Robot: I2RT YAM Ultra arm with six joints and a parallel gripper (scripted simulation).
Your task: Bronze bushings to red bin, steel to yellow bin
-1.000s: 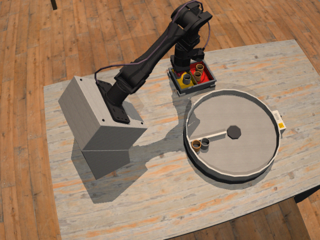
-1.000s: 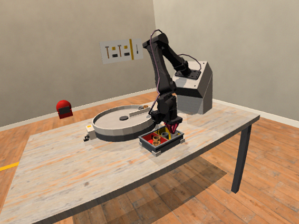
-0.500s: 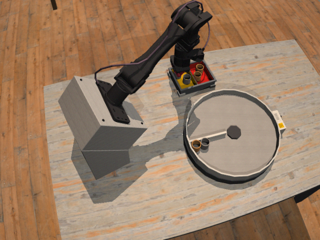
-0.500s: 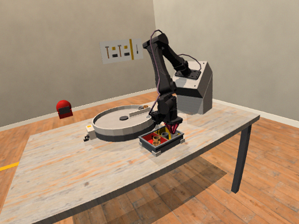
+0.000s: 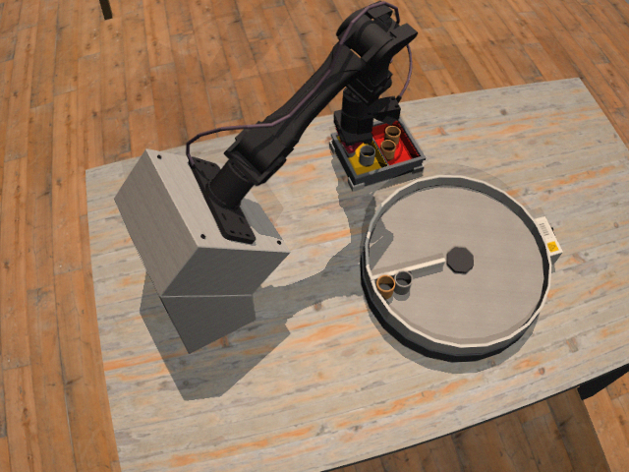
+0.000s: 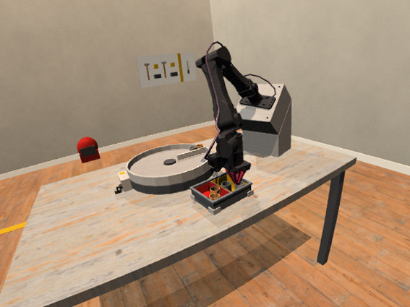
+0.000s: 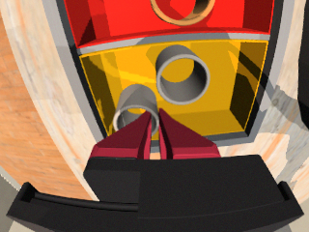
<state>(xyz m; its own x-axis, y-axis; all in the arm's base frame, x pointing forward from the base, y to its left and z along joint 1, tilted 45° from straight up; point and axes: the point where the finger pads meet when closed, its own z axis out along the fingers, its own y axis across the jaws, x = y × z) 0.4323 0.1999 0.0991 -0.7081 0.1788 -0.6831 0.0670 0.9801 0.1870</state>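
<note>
Now: hand 20 mm short of the yellow bin, 20 mm to the left of it and 20 mm above it. Also, from my hand: red bin (110 mm ahead, 20 mm to the right, 20 mm below); then turntable (100 mm ahead, 370 mm to the right, 10 mm above); then two-part bin tray (60 mm ahead, 20 mm to the right, 10 mm below).
</note>
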